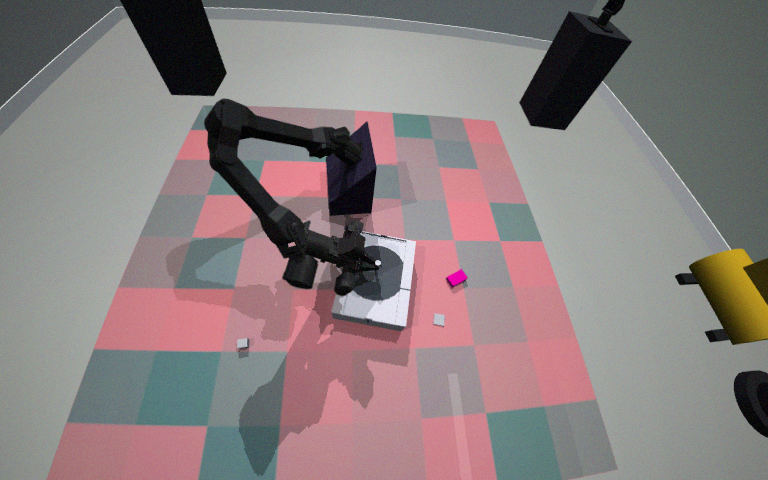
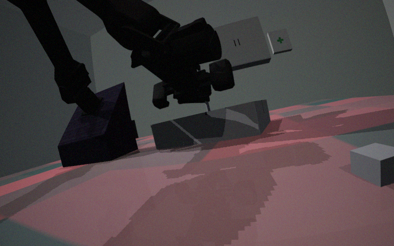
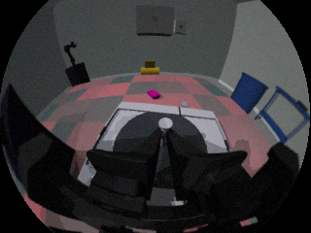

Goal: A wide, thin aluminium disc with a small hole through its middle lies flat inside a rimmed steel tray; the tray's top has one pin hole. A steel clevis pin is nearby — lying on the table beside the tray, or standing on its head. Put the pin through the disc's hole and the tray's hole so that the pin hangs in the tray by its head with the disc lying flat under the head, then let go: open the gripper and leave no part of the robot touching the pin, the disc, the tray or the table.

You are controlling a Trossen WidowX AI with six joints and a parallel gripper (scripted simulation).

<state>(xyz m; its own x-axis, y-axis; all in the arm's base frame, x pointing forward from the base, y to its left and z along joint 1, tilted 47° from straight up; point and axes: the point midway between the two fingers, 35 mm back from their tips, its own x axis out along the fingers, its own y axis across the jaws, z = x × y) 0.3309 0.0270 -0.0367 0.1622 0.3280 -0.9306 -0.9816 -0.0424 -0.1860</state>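
Right now my gripper tip is 1 cm above the steel clevis pin. Also, from my gripper tip: dark aluminium disc 3 cm below; grey cube 33 cm to the right, 18 cm ahead, 8 cm below; steel tray 5 cm below, 1 cm ahead.
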